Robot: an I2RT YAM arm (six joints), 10 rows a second.
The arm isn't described. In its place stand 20 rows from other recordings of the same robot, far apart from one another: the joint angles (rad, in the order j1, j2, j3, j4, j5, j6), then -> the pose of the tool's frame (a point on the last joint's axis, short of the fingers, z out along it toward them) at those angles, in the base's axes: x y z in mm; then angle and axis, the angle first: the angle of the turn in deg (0 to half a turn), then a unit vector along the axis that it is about.
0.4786, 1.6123, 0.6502, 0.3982, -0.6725, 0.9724 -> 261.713 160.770 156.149 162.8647 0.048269 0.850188 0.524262
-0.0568, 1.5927, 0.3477, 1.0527, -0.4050, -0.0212 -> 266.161 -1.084 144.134 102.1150 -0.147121 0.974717 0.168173
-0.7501, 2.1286, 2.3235, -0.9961, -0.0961, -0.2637 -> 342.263 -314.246 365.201 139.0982 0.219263 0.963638 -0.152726
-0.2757, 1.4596, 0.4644, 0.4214, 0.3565, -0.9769 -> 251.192 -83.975 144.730 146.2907 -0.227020 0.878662 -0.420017
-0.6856, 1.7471, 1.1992, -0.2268, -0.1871, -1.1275 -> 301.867 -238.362 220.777 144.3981 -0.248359 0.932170 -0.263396
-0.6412, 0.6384, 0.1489, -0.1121, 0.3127, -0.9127 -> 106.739 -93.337 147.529 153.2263 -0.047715 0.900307 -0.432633
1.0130, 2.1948, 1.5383, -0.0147, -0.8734, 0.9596 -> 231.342 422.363 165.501 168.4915 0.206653 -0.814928 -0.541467
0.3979, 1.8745, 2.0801, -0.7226, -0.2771, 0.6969 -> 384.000 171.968 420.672 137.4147 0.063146 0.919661 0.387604
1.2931, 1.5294, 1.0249, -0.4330, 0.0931, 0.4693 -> 90.174 304.260 223.153 153.1690 -0.377046 0.900226 0.217782
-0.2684, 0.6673, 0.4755, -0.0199, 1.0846, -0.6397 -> 139.352 -70.970 270.035 144.1643 0.205770 0.751103 -0.627298
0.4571, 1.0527, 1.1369, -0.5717, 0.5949, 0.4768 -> 206.016 79.094 374.773 112.8275 0.191057 0.981575 -0.002828
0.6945, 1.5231, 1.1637, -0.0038, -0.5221, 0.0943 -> 262.084 241.404 309.946 129.7258 -0.414332 0.791380 0.449496
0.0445, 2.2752, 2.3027, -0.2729, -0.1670, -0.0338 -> 539.255 29.936 354.876 104.4239 -0.103788 0.990757 0.087347
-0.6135, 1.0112, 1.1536, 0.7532, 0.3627, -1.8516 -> 140.653 -114.488 515.139 150.8539 -0.052123 0.376183 -0.925078
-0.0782, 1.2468, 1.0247, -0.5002, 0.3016, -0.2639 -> 267.528 -31.571 296.929 135.6149 -0.023722 0.975094 -0.220522
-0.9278, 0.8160, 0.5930, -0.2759, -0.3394, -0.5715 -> 120.879 -141.575 258.666 124.2770 0.073856 0.960666 -0.267706
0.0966, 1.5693, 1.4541, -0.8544, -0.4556, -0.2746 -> 326.768 47.402 321.554 144.3063 -0.249430 0.947771 0.198783
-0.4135, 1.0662, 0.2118, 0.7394, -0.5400, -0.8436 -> 192.647 -64.545 187.231 101.0503 -0.423516 0.861615 -0.279738
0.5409, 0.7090, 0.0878, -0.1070, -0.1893, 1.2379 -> 112.362 75.306 119.066 158.1590 0.278960 0.883052 0.377361
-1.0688, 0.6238, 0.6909, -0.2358, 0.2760, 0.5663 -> 65.048 -138.669 325.827 107.3033 0.760876 0.562436 -0.323625
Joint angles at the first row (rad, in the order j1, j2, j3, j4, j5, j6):
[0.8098, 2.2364, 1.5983, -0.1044, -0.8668, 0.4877]
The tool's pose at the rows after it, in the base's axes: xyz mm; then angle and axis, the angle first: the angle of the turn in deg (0 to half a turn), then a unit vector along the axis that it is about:
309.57 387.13 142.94 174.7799 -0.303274 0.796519 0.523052
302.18 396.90 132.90 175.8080 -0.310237 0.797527 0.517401
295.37 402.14 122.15 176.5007 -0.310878 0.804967 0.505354
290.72 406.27 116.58 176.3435 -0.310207 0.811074 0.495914
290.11 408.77 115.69 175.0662 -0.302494 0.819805 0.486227
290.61 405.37 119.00 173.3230 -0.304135 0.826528 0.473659
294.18 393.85 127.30 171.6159 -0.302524 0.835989 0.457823
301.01 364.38 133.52 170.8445 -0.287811 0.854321 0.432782
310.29 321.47 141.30 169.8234 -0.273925 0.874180 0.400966
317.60 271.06 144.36 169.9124 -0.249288 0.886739 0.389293
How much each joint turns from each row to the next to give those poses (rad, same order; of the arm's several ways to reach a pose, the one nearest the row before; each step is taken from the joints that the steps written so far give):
[0.0323, 0.0522, 0.0307, 0.0093, 0.0123, 0.0155]
[0.0246, 0.0292, 0.0139, -0.0015, 0.0092, -0.0031]
[0.0184, 0.0199, -0.0015, -0.0046, 0.0245, -0.0015]
[0.0138, 0.0108, -0.0001, 0.0015, 0.0276, 0.0030]
[0.0062, 0.0031, 0.0031, 0.0061, 0.0413, 0.0137]
[-0.0031, -0.0168, -0.0107, -0.0137, 0.0369, -0.0212]
[-0.0184, -0.0399, -0.0260, -0.0337, 0.0338, -0.0307]
[-0.0490, -0.0704, -0.0764, -0.0506, 0.0292, -0.0384]
[-0.0781, -0.0905, -0.0935, -0.0736, 0.0276, -0.0735]
[-0.1012, -0.0905, -0.1149, -0.0400, -0.0197, -0.0584]

